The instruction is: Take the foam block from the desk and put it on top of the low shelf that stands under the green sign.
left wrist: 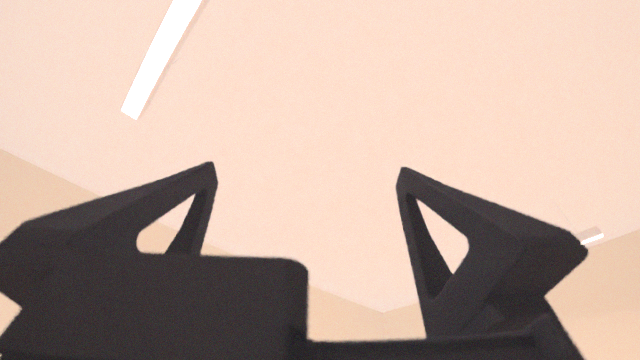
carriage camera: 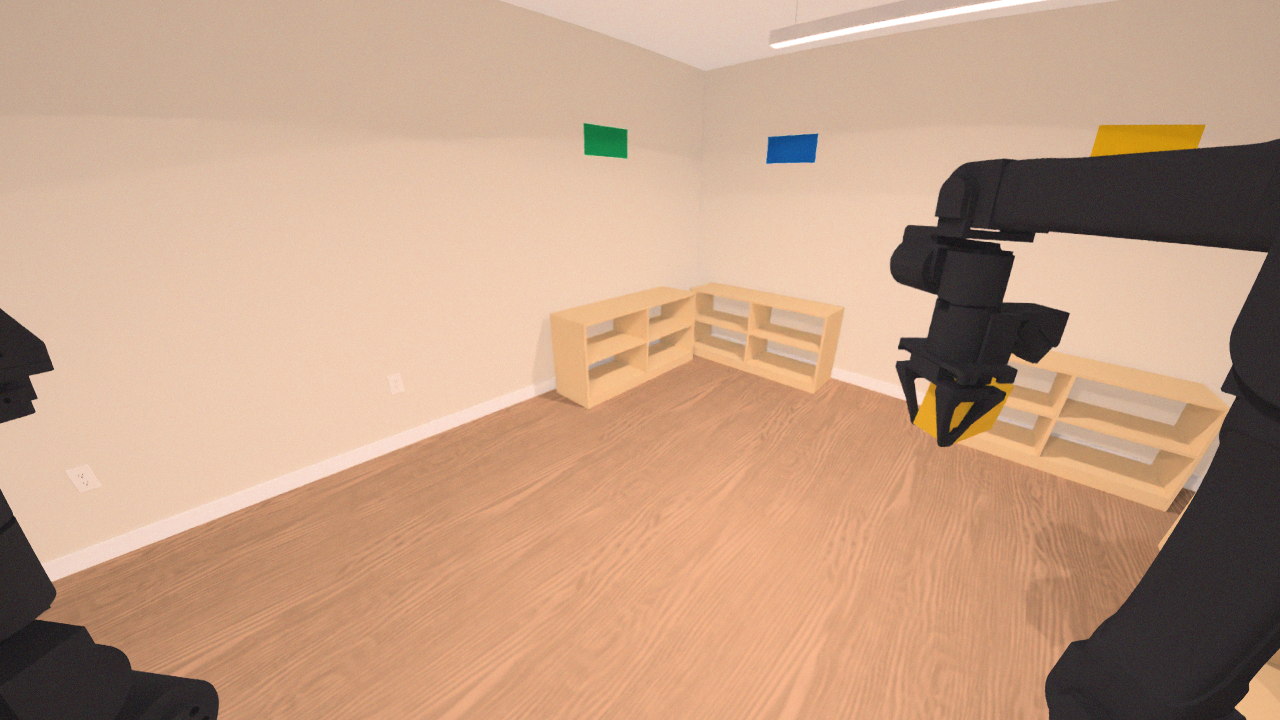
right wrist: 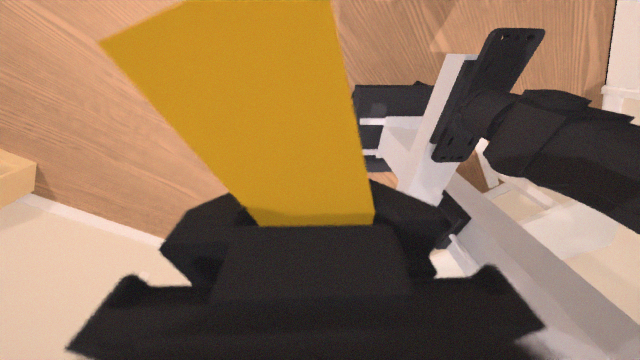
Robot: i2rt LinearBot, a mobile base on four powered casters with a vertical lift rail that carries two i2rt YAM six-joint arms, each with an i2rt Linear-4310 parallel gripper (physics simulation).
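Places are measured from the left arm's base along level axes (x back, y right, z up), in metres.
Pixels of known places: left gripper, between the fingertips: [left wrist: 308,174]; right gripper, between the fingertips: [carriage camera: 929,434]; right arm's base, origin of its link: [right wrist: 473,108].
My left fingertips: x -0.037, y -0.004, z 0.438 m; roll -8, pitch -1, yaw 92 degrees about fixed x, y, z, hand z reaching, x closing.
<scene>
Behind a point stands the place of what it marks.
The yellow foam block [carriage camera: 991,417] @(x -0.273, y 0.747, z 0.197 m) [right wrist: 260,110] @(x -0.289, y 0.736, z 0.238 m) is held in my right gripper [carriage camera: 930,429] @(x -0.273, y 0.672, z 0.176 m), which is shut on it, high above the floor at the right of the carriage view. The green sign [carriage camera: 605,141] @(x -3.023, y 0.146, z 0.803 m) hangs on the left wall near the corner. The low shelf [carriage camera: 617,309] @(x -2.649, y 0.227, z -0.338 m) under it stands against that wall, far off, with a bare top. My left gripper [left wrist: 308,174] @(x -0.037, y -0.004, z 0.438 m) is open and empty, pointing up at the ceiling. The desk does not show in the carriage view.
A second low shelf [carriage camera: 769,296] @(x -3.058, y 1.463, z -0.338 m) stands in the corner under a blue sign [carriage camera: 792,148] @(x -3.204, y 1.575, z 0.807 m). A third low shelf [carriage camera: 1127,379] @(x -1.427, y 2.904, z -0.338 m) stands at the right, below a yellow sign [carriage camera: 1148,139] @(x -1.793, y 2.954, z 0.835 m) and partly behind my right arm. A wooden floor [carriage camera: 680,537] @(x -1.169, y 0.538, z -0.948 m) lies between me and the shelves.
</scene>
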